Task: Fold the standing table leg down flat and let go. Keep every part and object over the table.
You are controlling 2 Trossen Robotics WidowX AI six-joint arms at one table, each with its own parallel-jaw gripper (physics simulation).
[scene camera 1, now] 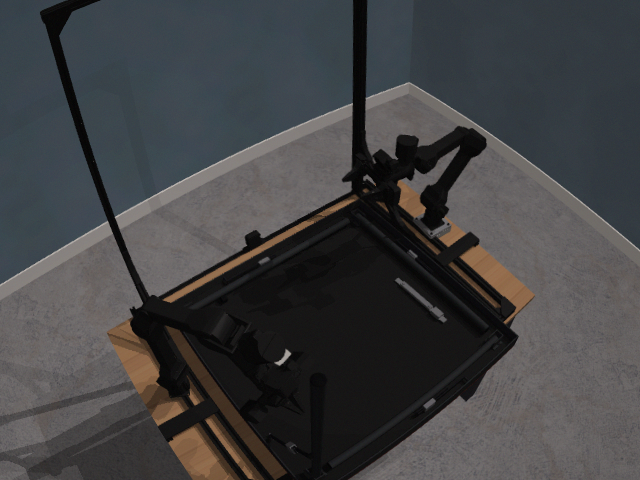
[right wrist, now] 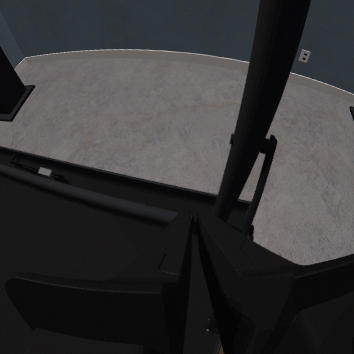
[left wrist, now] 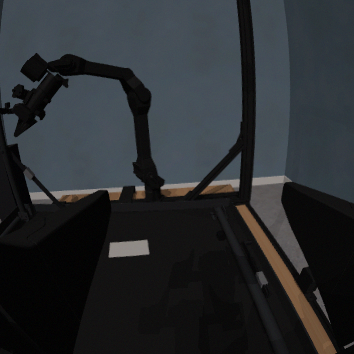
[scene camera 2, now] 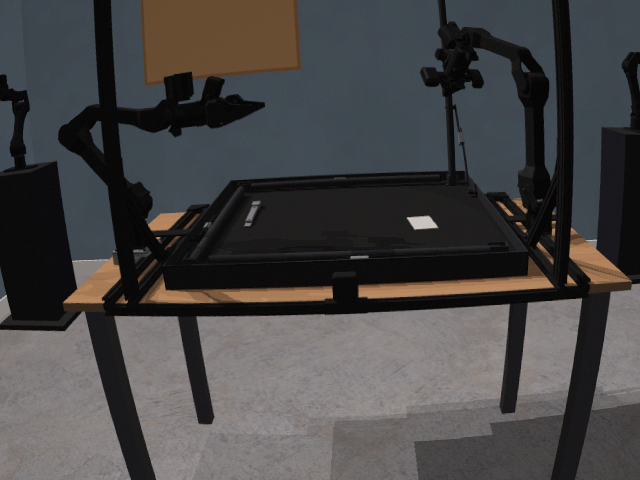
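Where they show: left gripper, fingertip midpoint: (scene camera 1: 351, 189) (left wrist: 198, 196) (scene camera 2: 260, 106); right gripper, fingertip midpoint: (scene camera 1: 303, 413) (right wrist: 192, 218) (left wrist: 14, 135) (scene camera 2: 444, 95); left arm's base at its link origin: (scene camera 1: 432, 221) (scene camera 2: 136, 245); right arm's base at its link origin: (scene camera 1: 178, 387) (left wrist: 153, 198) (scene camera 2: 539, 230).
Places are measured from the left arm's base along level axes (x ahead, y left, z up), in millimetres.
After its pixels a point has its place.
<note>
The standing table leg (scene camera 1: 317, 413) @[y 583, x 816, z 534 mm] (scene camera 2: 451, 139) @[y 544, x 812, z 156 mm] (right wrist: 260, 100) @[y 551, x 809, z 309 mm] rises upright from a corner of the black upturned table top (scene camera 2: 258, 274) @[y -194, x 366, z -3 mm]. Its thin folding brace (scene camera 2: 461, 136) @[y 486, x 839, z 173 mm] (left wrist: 28, 172) @[y 489, x 832, z 170 mm] (right wrist: 260, 185) @[y 538, x 830, z 237 mm] runs beside it. My right gripper (scene camera 1: 299, 409) @[y 480, x 791, z 298 mm] (left wrist: 18, 134) @[y 480, x 791, z 298 mm] (right wrist: 192, 218) @[y 480, x 791, z 298 mm] is shut with its fingertips together and nothing between them. It is high over the table top, and in the right wrist view the leg stands beyond the fingertips, to the right. My left gripper (scene camera 1: 346, 178) @[y 1, x 351, z 319 mm] (scene camera 2: 263, 104) @[y 1, x 351, z 319 mm] (left wrist: 198, 196) @[y 1, x 351, z 319 mm] is open and empty, raised at the far side from the leg.
Other legs (scene camera 1: 423, 273) @[y 173, x 191, z 29 mm] (scene camera 1: 305, 245) @[y -130, x 427, z 19 mm] (scene camera 1: 413, 403) @[y 517, x 492, z 41 mm] lie folded along the raised rims. A light grey bar (scene camera 1: 421, 299) @[y 241, x 252, z 18 mm] (scene camera 2: 252, 213) @[y 218, x 255, z 17 mm] and a white card (scene camera 1: 282, 357) (scene camera 2: 422, 222) @[y 146, x 702, z 2 mm] (left wrist: 129, 248) @[y 142, x 699, z 2 mm] lie inside. Tall black frame posts (scene camera 1: 359, 77) @[y -277, x 125, z 475 mm] (scene camera 2: 563, 155) @[y -236, x 966, z 235 mm] stand at the table's edge.
</note>
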